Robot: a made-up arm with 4 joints.
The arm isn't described. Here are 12 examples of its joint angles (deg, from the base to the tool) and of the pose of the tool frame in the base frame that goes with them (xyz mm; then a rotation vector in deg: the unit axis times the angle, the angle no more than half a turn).
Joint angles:
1: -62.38 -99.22 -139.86 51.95
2: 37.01 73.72 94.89 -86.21
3: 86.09 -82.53 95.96 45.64
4: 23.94 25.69 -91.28 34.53
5: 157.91 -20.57 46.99 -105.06
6: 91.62 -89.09 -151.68 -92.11
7: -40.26 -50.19 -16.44 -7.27
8: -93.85 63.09 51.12 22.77
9: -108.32 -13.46 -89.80 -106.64
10: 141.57 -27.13 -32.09 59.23
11: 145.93 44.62 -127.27 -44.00
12: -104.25 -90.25 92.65 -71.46
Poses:
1: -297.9 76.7 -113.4 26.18 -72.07 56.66
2: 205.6 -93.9 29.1 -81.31 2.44 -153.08
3: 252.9 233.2 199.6 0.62 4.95 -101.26
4: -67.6 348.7 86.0 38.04 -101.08 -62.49
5: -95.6 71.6 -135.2 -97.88 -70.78 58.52
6: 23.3 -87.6 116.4 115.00 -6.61 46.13
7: -214.6 355.4 22.6 -48.21 24.35 28.89
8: 171.4 11.2 -59.5 69.52 131.96 -41.65
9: -130.1 73.1 265.9 0.79 35.94 123.71
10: -29.8 387.9 59.2 -65.03 150.06 44.45
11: 13.7 350.0 191.0 -23.77 114.59 52.20
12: -34.0 346.3 -121.2 -10.91 -168.16 1.50
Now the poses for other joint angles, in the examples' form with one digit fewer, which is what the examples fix.
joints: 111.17 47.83 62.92 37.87
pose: -233 125 106 16.2 -40.8 32.8
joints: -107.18 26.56 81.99 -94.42
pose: -6 -96 -94 165.2 54.4 -18.9
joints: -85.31 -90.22 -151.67 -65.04
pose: -96 -79 -102 -37.7 -89.9 134.1
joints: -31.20 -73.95 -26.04 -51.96
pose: -290 223 33 -69.5 35.3 76.4
